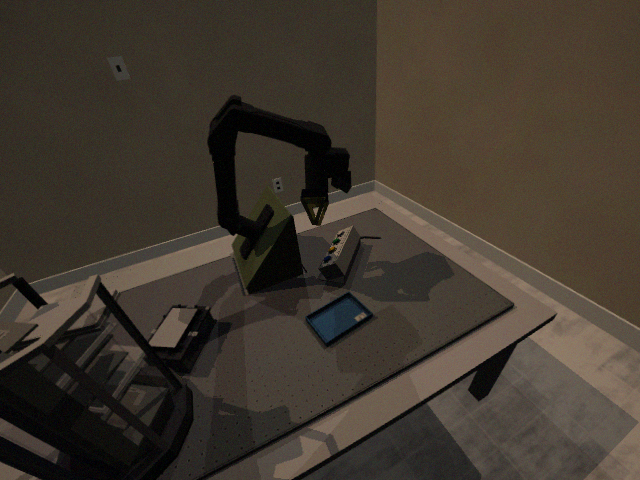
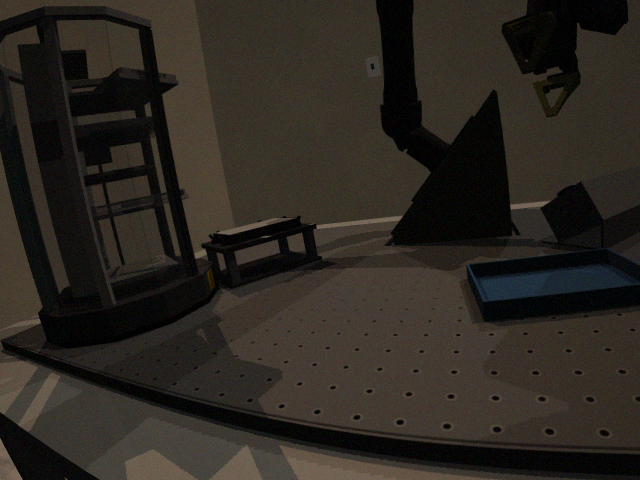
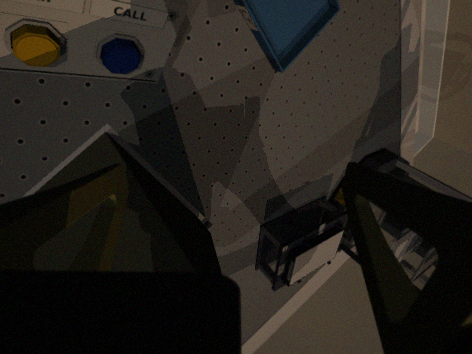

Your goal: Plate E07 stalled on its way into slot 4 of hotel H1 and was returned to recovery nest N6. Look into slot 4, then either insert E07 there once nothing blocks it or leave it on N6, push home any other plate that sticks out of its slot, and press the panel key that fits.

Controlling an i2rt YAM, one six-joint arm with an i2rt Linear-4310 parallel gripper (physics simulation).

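Places are measured from the arm's base along level axes (x ahead, y left, z up), in centimetres.
Pixels of known places: gripper, fingertip midpoint: [image 1: 316, 225] [image 2: 540, 95] [image 3: 235, 175]; arm's base, origin of the base link: [image 1: 257, 232] [image 2: 446, 162].
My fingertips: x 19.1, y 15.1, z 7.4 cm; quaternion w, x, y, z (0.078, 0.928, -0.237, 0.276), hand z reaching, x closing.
Note:
For each thing: its top centre in the pictures, then the offset to it from my fingertips. "pt": a spot on its surface instead.
- key panel, middle of its top: [image 2: 607, 171] [image 1: 340, 241] dx -3.2, dy +9.0, dz -11.5 cm
- blue key, middle of its top: [image 3: 125, 58] [image 1: 327, 256] dx +0.6, dy +2.1, dz -12.4 cm
- yellow key, middle of its top: [image 3: 37, 48] [image 1: 332, 247] dx -3.0, dy +5.7, dz -12.4 cm
- green key, middle of its top: [image 1: 336, 239] dx -6.5, dy +9.2, dz -12.4 cm
- pale-topped plate, middle of its top: [image 2: 254, 225] [image 3: 317, 257] [image 1: 173, 326] dx +5.1, dy -45.0, dz -12.4 cm
- dark nest, middle of its top: [image 2: 254, 224] [image 3: 318, 257] [image 1: 173, 325] dx +5.2, dy -44.9, dz -12.2 cm
- hotel, middle of its top: [image 2: 79, 40] dx +23.4, dy -56.4, dz +19.5 cm
- flat piece, surface spot: [image 2: 164, 82] pt dx +18.6, dy -45.6, dz +10.0 cm
- blue tray, middle of its top: [image 2: 555, 271] [image 1: 338, 314] dx +18.6, dy -3.9, dz -18.1 cm
My gripper [image 1: 316, 219] [image 2: 540, 93] [image 3: 235, 175] is open and empty, above and beside the key panel [image 1: 345, 258] [image 2: 573, 214] [image 3: 80, 56]. The panel has a blue key [image 1: 327, 259] [image 3: 120, 55] by the label CALL, a yellow key [image 1: 331, 250] [image 3: 36, 47] and a green key [image 1: 336, 241]. A pale-topped plate [image 1: 174, 328] [image 2: 258, 229] [image 3: 317, 257] lies flat on the dark nest [image 2: 230, 266]; its label is unreadable. The hotel [image 2: 168, 170] holds several levels. Near its top a flat piece [image 2: 164, 82] reaches past the front post. Slot 4's inside cannot be made out.
A blue tray [image 1: 338, 320] [image 2: 555, 284] [image 3: 300, 25] lies on the perforated board between the panel and the board's front edge. The arm's wedge-shaped base [image 1: 281, 258] [image 2: 465, 196] stands between the nest and the panel. The hotel stands close beside the nest.

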